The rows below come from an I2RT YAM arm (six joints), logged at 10 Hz.
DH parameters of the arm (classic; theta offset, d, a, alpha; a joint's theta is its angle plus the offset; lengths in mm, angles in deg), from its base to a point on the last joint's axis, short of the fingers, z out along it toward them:
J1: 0 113.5 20 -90
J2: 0 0 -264 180
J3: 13.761 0 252.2 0
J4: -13.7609 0 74 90
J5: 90 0 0 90
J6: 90 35.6 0 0
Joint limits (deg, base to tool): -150..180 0..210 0..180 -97..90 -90..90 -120..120
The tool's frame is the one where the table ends.
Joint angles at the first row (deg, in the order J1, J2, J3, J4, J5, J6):
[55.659 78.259 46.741 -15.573 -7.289 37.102]
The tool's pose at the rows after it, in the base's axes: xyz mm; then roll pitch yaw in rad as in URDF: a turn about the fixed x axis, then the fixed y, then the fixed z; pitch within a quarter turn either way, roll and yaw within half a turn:
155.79, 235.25, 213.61, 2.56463, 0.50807, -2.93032
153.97, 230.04, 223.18, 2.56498, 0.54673, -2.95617
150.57, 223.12, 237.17, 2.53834, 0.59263, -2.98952
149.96, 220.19, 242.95, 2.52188, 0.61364, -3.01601
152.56, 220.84, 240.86, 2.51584, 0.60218, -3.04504
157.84, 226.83, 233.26, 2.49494, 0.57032, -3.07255
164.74, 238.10, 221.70, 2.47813, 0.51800, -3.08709
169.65, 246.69, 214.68, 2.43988, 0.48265, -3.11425
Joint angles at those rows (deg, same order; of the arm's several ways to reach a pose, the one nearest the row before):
[55.659 78.739 46.916 -15.661 -6.567 37.300]
[55.636 76.378 46.916 -16.449 -4.426 37.299]
[55.593 73.013 46.917 -17.060 -2.984 37.320]
[55.461 71.702 46.917 -16.973 -2.110 37.626]
[55.135 72.335 46.916 -16.514 -1.716 38.895]
[54.829 74.761 46.938 -14.437 -2.634 40.818]
[54.785 78.937 47.703 -12.119 -4.360 43.114]
[54.784 81.713 48.098 -9.235 -5.890 45.495]

